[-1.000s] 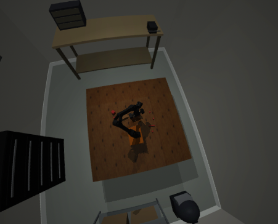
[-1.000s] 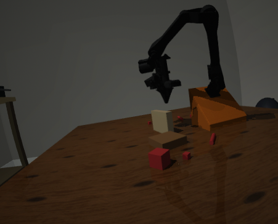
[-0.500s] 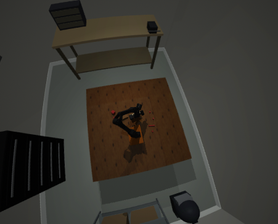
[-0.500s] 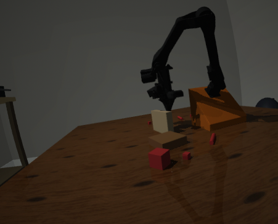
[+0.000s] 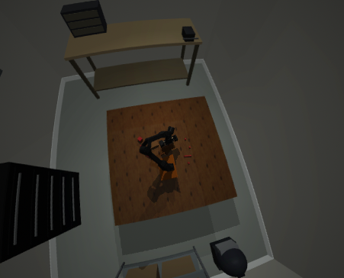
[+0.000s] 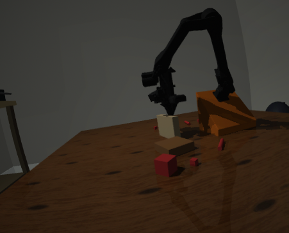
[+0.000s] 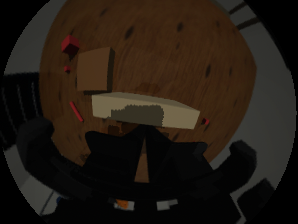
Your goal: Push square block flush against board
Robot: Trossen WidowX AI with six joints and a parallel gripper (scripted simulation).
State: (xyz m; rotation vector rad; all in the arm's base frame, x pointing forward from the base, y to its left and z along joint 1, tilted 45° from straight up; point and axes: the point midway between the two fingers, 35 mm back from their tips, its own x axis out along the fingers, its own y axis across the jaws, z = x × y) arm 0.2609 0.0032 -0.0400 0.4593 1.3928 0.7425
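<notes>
Right now my gripper tip is 6 cm short of the square block, 16 cm to the right of it and 7 cm above it. The rest, counted from my gripper tip: board 2 cm ahead, 1 cm to the left, 3 cm below.
</notes>
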